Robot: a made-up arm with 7 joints.
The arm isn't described. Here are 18 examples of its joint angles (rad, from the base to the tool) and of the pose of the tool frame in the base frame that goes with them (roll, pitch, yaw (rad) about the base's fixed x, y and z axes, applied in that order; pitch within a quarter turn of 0, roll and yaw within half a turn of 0; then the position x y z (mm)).
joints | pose
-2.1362 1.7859 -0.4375 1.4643 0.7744 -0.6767 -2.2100 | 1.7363 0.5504 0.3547 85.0 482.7 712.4
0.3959 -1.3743 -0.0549 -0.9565 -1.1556 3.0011 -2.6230 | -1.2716 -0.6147 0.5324 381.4 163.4 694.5
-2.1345 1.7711 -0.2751 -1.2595 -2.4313 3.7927 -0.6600 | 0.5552 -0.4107 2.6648 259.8 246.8 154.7
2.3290 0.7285 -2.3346 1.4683 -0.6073 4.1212 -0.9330 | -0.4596 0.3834 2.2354 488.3 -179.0 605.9
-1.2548 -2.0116 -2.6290 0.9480 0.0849 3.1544 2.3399 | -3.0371 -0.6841 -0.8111 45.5 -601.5 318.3
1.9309 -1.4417 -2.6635 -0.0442 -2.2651 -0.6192 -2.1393 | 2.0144 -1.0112 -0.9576 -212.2 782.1 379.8
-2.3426 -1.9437 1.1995 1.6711 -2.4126 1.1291 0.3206 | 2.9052 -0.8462 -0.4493 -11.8 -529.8 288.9
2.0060 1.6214 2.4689 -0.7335 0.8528 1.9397 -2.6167 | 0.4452 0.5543 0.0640 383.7 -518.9 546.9
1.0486 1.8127 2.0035 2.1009 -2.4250 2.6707 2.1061 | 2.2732 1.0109 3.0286 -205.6 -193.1 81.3
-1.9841 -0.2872 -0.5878 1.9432 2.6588 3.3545 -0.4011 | -2.7607 -0.9922 0.8205 -201.2 -291.6 658.2
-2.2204 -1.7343 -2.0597 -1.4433 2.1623 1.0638 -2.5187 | 2.4101 -0.0497 1.3013 -165.9 -535.0 124.5
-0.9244 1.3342 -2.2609 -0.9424 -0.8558 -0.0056 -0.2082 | -2.8290 -0.7689 1.5328 -170.1 543.4 760.2
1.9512 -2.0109 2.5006 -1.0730 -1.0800 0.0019 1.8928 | 2.0858 -0.0473 -1.4810 138.4 455.5 -77.8
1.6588 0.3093 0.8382 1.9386 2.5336 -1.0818 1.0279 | -1.0725 0.3741 -2.4801 -326.5 -37.2 770.4
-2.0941 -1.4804 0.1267 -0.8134 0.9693 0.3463 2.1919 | -1.4617 1.2344 -2.6594 -431.5 -565.0 705.5
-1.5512 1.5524 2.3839 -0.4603 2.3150 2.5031 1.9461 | 1.1372 0.9081 2.1645 -130.8 675.6 366.1
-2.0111 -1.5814 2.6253 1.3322 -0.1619 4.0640 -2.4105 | 2.9835 -0.7051 -2.7210 -112.8 -445.0 623.5
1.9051 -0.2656 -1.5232 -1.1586 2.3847 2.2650 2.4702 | -0.5908 0.0366 2.4334 -168.5 178.6 987.1
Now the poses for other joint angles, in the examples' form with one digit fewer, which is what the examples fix.
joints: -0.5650 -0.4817 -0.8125 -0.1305 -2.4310 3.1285 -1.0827
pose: -1.960 0.330 -2.371 330 -123 934
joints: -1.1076 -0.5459 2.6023 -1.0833 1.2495 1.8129 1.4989
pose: 1.779 -0.909 0.029 97 -497 803
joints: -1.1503 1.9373 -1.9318 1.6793 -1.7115 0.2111 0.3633
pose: -2.920 0.179 -2.896 -637 180 165
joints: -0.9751 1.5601 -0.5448 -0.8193 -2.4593 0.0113 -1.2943
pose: -2.512 0.195 3.035 -191 648 207
